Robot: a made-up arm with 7 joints. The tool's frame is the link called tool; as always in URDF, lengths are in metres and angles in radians. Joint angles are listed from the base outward.
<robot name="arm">
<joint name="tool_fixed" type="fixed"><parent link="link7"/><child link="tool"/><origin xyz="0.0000 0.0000 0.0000" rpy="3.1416 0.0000 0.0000"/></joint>
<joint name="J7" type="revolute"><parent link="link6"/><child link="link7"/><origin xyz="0.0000 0.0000 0.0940"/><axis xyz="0 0 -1"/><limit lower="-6.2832" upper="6.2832"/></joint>
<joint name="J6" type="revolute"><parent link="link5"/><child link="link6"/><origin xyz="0.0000 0.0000 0.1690"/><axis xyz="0 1 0"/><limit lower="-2.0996" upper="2.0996"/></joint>
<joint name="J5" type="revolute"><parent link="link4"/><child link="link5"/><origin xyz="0.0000 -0.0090 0.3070"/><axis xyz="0 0 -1"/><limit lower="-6.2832" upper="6.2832"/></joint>
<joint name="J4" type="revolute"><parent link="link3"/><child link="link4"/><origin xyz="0.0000 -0.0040 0.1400"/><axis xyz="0 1 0"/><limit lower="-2.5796" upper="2.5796"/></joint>
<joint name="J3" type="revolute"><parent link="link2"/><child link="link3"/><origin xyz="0.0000 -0.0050 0.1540"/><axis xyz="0 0 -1"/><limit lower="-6.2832" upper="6.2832"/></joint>
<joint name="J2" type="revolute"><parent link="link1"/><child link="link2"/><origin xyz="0.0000 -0.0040 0.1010"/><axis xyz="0 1 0"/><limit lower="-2.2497" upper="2.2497"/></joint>
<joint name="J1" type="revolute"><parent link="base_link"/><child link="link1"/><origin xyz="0.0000 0.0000 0.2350"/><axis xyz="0 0 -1"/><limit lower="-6.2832" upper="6.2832"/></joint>
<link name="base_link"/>
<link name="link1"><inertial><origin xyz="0.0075 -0.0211 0.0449"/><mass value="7.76"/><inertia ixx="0.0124" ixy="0" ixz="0" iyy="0.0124" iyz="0.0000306" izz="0.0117"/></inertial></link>
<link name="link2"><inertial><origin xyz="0.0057 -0.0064 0.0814"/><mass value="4.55"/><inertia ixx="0.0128" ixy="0" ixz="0" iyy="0.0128" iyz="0.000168" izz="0.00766"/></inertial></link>
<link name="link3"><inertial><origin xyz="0.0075 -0.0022 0.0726"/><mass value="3.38"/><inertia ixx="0.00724" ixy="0" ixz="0" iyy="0.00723" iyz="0.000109" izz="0.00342"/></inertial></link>
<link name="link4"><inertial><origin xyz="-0.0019 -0.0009 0.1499"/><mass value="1.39"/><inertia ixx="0.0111" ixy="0" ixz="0" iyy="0.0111" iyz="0.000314" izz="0.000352"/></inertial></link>
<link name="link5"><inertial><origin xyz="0.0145 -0.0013 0.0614"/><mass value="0.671"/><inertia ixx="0.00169" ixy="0" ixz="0" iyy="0.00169" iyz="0" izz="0.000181"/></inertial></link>
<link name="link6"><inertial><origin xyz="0.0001 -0.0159 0.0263"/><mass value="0.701"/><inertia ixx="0.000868" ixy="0" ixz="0" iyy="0.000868" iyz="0" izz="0.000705"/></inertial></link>
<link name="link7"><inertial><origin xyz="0.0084 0.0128 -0.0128"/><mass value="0.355"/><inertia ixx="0.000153" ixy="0" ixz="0" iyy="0.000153" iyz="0" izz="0.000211"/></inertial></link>
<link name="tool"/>
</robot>
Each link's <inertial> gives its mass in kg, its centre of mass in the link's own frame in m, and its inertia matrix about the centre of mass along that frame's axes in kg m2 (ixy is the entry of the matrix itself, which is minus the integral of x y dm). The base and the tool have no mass. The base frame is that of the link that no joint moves.
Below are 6 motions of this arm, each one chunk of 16 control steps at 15 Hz.
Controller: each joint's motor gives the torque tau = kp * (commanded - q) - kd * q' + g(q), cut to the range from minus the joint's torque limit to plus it. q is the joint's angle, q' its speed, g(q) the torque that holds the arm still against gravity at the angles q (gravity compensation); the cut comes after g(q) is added. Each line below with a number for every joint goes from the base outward.
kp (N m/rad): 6.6 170 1.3 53 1.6 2 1.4
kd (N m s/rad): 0.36 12 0.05 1.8 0.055 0.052 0.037
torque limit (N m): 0.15 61 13 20 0.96 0.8 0.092
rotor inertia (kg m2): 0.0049 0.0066 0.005 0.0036 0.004 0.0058 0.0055
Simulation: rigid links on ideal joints. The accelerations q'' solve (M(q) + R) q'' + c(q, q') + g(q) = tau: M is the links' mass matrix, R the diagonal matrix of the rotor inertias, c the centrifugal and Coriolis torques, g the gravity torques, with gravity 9.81 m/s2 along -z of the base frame. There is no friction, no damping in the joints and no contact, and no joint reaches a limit. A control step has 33 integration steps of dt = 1/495 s. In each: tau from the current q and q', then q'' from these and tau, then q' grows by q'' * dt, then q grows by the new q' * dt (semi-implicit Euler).
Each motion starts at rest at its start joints. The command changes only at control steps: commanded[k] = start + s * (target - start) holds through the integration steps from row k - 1 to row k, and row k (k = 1, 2, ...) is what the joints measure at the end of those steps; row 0 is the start. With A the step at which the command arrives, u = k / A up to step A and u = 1 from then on. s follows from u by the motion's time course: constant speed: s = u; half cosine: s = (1 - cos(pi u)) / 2; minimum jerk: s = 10 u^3 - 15 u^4 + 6 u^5; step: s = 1 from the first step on.
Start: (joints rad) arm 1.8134 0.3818 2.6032 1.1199 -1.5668 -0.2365 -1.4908
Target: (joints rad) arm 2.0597 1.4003 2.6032 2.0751 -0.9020 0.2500 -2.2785
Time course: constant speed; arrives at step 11
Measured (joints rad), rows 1 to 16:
1: 1.8267 0.4316 2.6272 1.1857 -1.5364 -0.1940 -1.5204
2: 1.8482 0.5141 2.6596 1.2922 -1.4628 -0.1316 -1.6040
3: 1.8761 0.6032 2.6846 1.3955 -1.3811 -0.0800 -1.7158
4: 1.9086 0.6945 2.7035 1.4850 -1.3160 -0.0406 -1.8150
5: 1.9411 0.7882 2.7207 1.5640 -1.2629 -0.0061 -1.8855
6: 1.9688 0.8837 2.7380 1.6391 -1.2074 0.0277 -1.9354
7: 1.9887 0.9796 2.7546 1.7159 -1.1442 0.0624 -1.9871
8: 2.0005 1.0745 2.7689 1.7976 -1.0787 0.0996 -2.0544
9: 2.0063 1.1681 2.7794 1.8844 -1.0167 0.1418 -2.1348
10: 2.0091 1.2605 2.7850 1.9745 -0.9588 0.1899 -2.2169
11: 2.0107 1.3523 2.7847 2.0657 -0.9012 0.2420 -2.2926
12: 2.0094 1.3955 2.7765 2.1115 -0.8651 0.2958 -2.3360
13: 2.0108 1.3999 2.7627 2.1108 -0.8703 0.3254 -2.3340
14: 2.0175 1.3978 2.7444 2.0916 -0.8949 0.3044 -2.2956
15: 2.0274 1.3989 2.7228 2.0712 -0.9107 0.2481 -2.2586
16: 2.0373 1.4017 2.7000 2.0577 -0.9096 0.1991 -2.2491

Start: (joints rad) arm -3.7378 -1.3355 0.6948 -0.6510 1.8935 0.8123 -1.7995
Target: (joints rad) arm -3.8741 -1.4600 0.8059 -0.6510 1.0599 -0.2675 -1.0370
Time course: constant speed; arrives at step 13
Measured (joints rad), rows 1 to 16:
1: -3.7392 -1.3397 0.7024 -0.6494 1.8608 0.7786 -1.7731
2: -3.7434 -1.3479 0.7174 -0.6492 1.7832 0.6824 -1.7042
3: -3.7495 -1.3578 0.7347 -0.6499 1.6947 0.5529 -1.6145
4: -3.7565 -1.3680 0.7529 -0.6505 1.6226 0.4372 -1.5376
5: -3.7640 -1.3778 0.7726 -0.6511 1.5665 0.3569 -1.4847
6: -3.7717 -1.3875 0.7925 -0.6518 1.5125 0.2976 -1.4422
7: -3.7791 -1.3970 0.8094 -0.6520 1.4517 0.2324 -1.3928
8: -3.7861 -1.4064 0.8219 -0.6514 1.3850 0.1484 -1.3310
9: -3.7932 -1.4157 0.8312 -0.6506 1.3170 0.0529 -1.2639
10: -3.8008 -1.4251 0.8397 -0.6503 1.2513 -0.0395 -1.2006
11: -3.8091 -1.4346 0.8487 -0.6506 1.1880 -0.1221 -1.1438
12: -3.8177 -1.4443 0.8571 -0.6510 1.1256 -0.1988 -1.0896
13: -3.8265 -1.4540 0.8640 -0.6512 1.0625 -0.2768 -1.0333
14: -3.8345 -1.4593 0.8620 -0.6550 1.0305 -0.3235 -1.0022
15: -3.8394 -1.4611 0.8508 -0.6573 1.0397 -0.3153 -1.0144
16: -3.8414 -1.4615 0.8331 -0.6554 1.0617 -0.2770 -1.0429

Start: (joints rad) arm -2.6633 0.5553 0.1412 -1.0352 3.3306 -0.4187 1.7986
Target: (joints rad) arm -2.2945 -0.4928 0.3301 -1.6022 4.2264 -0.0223 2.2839
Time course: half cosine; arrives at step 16
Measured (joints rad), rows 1 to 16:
1: -2.6626 0.5521 0.1418 -1.0333 3.3363 -0.4223 1.8012
2: -2.6581 0.5392 0.1440 -1.0296 3.3616 -0.4381 1.8133
3: -2.6452 0.5116 0.1479 -1.0309 3.4142 -0.4668 1.8411
4: -2.6193 0.4660 0.1503 -1.0450 3.4865 -0.4909 1.8835
5: -2.5794 0.4008 0.1444 -1.0763 3.5651 -0.4846 1.9328
6: -2.5301 0.3164 0.1230 -1.1253 3.6436 -0.4339 1.9800
7: -2.4810 0.2156 0.0859 -1.1899 3.7229 -0.3481 2.0206
8: -2.4501 0.1031 0.0499 -1.2668 3.8039 -0.2522 2.0565
9: -2.4481 -0.0142 0.0369 -1.3510 3.8823 -0.1692 2.0923
10: -2.4587 -0.1284 0.0402 -1.4348 3.9521 -0.1071 2.1306
11: -2.4717 -0.2330 0.0505 -1.5095 4.0122 -0.0601 2.1703
12: -2.4849 -0.3231 0.0642 -1.5688 4.0655 -0.0229 2.2077
13: -2.4973 -0.3961 0.0795 -1.6104 4.1146 0.0037 2.2392
14: -2.5085 -0.4510 0.0957 -1.6352 4.1585 0.0166 2.2631
15: -2.5179 -0.4875 0.1124 -1.6464 4.1921 0.0165 2.2784
16: -2.5251 -0.5056 0.1280 -1.6472 4.2091 0.0089 2.2846

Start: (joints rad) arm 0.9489 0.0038 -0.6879 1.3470 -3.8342 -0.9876 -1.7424
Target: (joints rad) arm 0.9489 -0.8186 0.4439 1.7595 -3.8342 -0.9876 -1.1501
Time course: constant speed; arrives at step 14
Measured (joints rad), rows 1 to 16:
1: 0.9374 -0.0252 -0.6600 1.3767 -3.8506 -0.9652 -1.7238
2: 0.9248 -0.0756 -0.6207 1.4207 -3.8495 -0.9564 -1.6742
3: 0.9193 -0.1326 -0.5852 1.4566 -3.8219 -0.9814 -1.6094
4: 0.9202 -0.1924 -0.5524 1.4818 -3.7982 -1.0136 -1.5524
5: 0.9216 -0.2537 -0.5158 1.5019 -3.8012 -1.0215 -1.5125
6: 0.9176 -0.3153 -0.4710 1.5222 -3.8260 -1.0009 -1.4826
7: 0.9056 -0.3759 -0.4176 1.5459 -3.8517 -0.9722 -1.4497
8: 0.8866 -0.4355 -0.3570 1.5735 -3.8619 -0.9581 -1.4075
9: 0.8633 -0.4943 -0.2914 1.6040 -3.8554 -0.9650 -1.3590
10: 0.8384 -0.5526 -0.2222 1.6360 -3.8426 -0.9824 -1.3111
11: 0.8138 -0.6106 -0.1503 1.6679 -3.8338 -0.9954 -1.2682
12: 0.7906 -0.6687 -0.0756 1.6983 -3.8331 -0.9963 -1.2292
13: 0.7690 -0.7270 0.0019 1.7266 -3.8384 -0.9877 -1.1899
14: 0.7492 -0.7858 0.0827 1.7530 -3.8456 -0.9772 -1.1478
15: 0.7357 -0.8176 0.1673 1.7519 -3.8505 -0.9986 -1.1251
16: 0.7300 -0.8252 0.2545 1.7371 -3.8628 -1.0108 -1.1332

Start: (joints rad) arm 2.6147 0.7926 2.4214 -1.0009 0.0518 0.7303 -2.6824
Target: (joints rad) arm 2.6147 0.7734 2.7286 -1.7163 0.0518 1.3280 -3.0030
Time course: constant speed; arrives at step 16
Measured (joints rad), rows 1 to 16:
1: 2.6239 0.7882 2.4122 -1.0227 0.0429 0.7616 -2.6915
2: 2.6466 0.7847 2.3844 -1.0692 0.0349 0.8268 -2.7159
3: 2.6746 0.7847 2.3502 -1.1250 0.0405 0.8838 -2.7477
4: 2.6979 0.7857 2.3265 -1.1782 0.0554 0.9101 -2.7750
5: 2.7114 0.7856 2.3203 -1.2246 0.0665 0.9211 -2.7933
6: 2.7149 0.7843 2.3300 -1.2665 0.0664 0.9437 -2.8066
7: 2.7108 0.7825 2.3518 -1.3077 0.0586 0.9878 -2.8219
8: 2.7011 0.7809 2.3825 -1.3505 0.0514 1.0424 -2.8426
9: 2.6868 0.7796 2.4204 -1.3953 0.0495 1.0901 -2.8665
10: 2.6673 0.7789 2.4652 -1.4415 0.0519 1.1235 -2.8893
11: 2.6420 0.7786 2.5171 -1.4883 0.0549 1.1477 -2.9086
12: 2.6122 0.7787 2.5734 -1.5359 0.0562 1.1718 -2.9255
13: 2.5804 0.7790 2.6311 -1.5841 0.0564 1.2013 -2.9424
14: 2.5467 0.7791 2.6895 -1.6317 0.0563 1.2373 -2.9613
15: 2.5122 0.7787 2.7470 -1.6778 0.0558 1.2771 -2.9822
16: 2.4786 0.7778 2.8012 -1.7225 0.0543 1.3174 -3.0035

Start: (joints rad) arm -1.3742 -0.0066 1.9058 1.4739 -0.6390 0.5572 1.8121
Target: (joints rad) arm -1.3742 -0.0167 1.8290 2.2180 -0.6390 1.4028 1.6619
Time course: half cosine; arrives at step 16
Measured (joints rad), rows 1 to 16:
1: -1.3740 -0.0063 1.9058 1.4758 -0.6401 0.5577 1.8116
2: -1.3732 -0.0055 1.9060 1.4850 -0.6439 0.5624 1.8093
3: -1.3722 -0.0046 1.9062 1.5083 -0.6495 0.5801 1.8037
4: -1.3712 -0.0045 1.9066 1.5497 -0.6539 0.6210 1.7943
5: -1.3702 -0.0054 1.9066 1.6096 -0.6545 0.6893 1.7820
6: -1.3691 -0.0074 1.9059 1.6842 -0.6502 0.7801 1.7678
7: -1.3679 -0.0098 1.9046 1.7673 -0.6416 0.8821 1.7527
8: -1.3672 -0.0121 1.9030 1.8517 -0.6312 0.9834 1.7375
9: -1.3669 -0.0139 1.9013 1.9317 -0.6225 1.0763 1.7225
10: -1.3667 -0.0150 1.8991 2.0041 -0.6184 1.1583 1.7081
11: -1.3664 -0.0158 1.8958 2.0679 -0.6192 1.2303 1.6947
12: -1.3660 -0.0163 1.8910 2.1230 -0.6224 1.2934 1.6827
13: -1.3659 -0.0168 1.8848 2.1695 -0.6248 1.3475 1.6728
14: -1.3664 -0.0172 1.8772 2.2061 -0.6241 1.3903 1.6655
15: -1.3677 -0.0176 1.8686 2.2306 -0.6208 1.4185 1.6612
16: -1.3697 -0.0178 1.8593 2.2407 -0.6168 1.4288 1.6603

